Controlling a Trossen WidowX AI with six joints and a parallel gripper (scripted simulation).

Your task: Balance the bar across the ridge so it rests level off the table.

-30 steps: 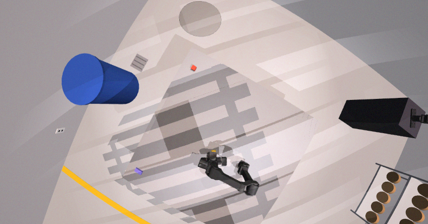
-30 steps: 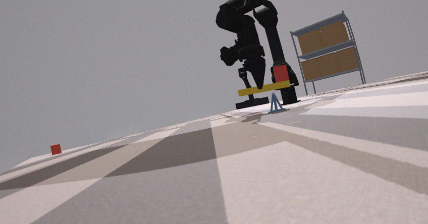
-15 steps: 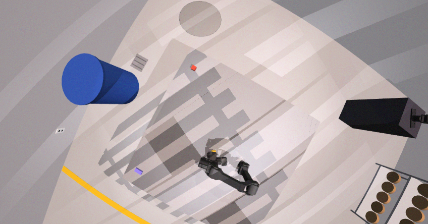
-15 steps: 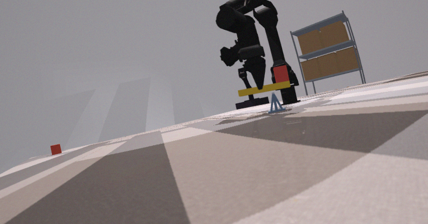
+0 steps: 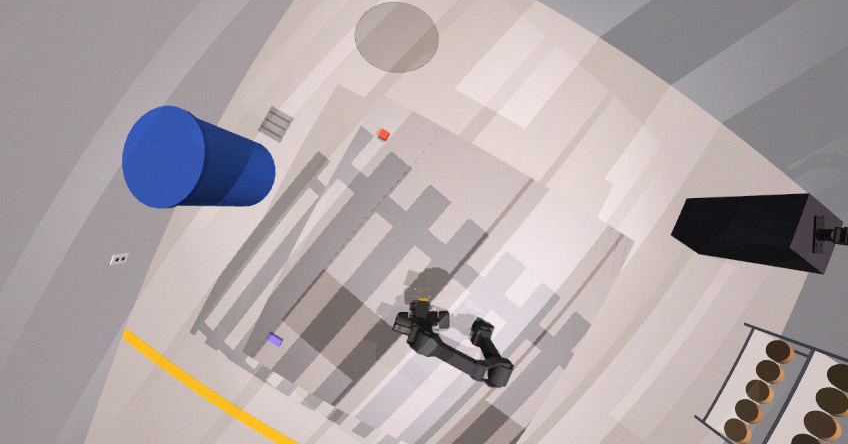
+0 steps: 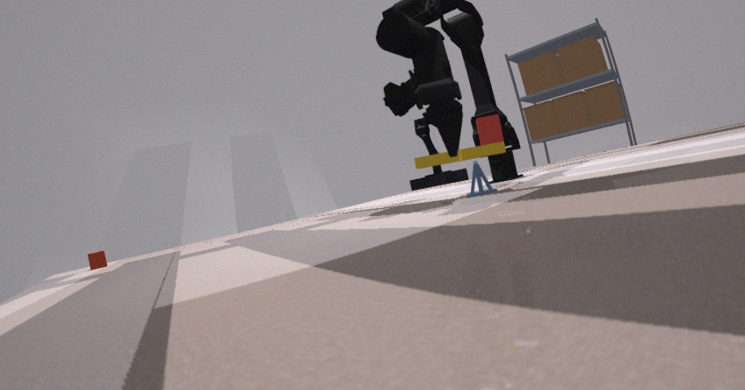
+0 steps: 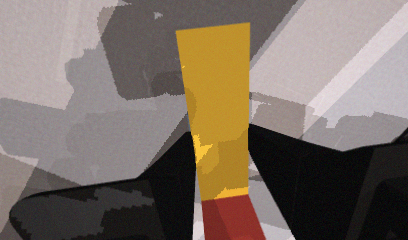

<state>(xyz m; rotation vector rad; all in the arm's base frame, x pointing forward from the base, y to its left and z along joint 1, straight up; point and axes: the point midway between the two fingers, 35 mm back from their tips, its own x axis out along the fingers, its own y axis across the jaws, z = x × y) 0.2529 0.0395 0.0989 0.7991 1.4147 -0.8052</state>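
My gripper tip is now 3 cm to the right of the yellow bar, 2 cm past it and 1 cm below it. Also, from my gripper tip: small red cube: 54 cm to the right, 49 cm ahead, 5 cm below; then small purple block: 49 cm ahead, 46 cm to the left, 6 cm below.
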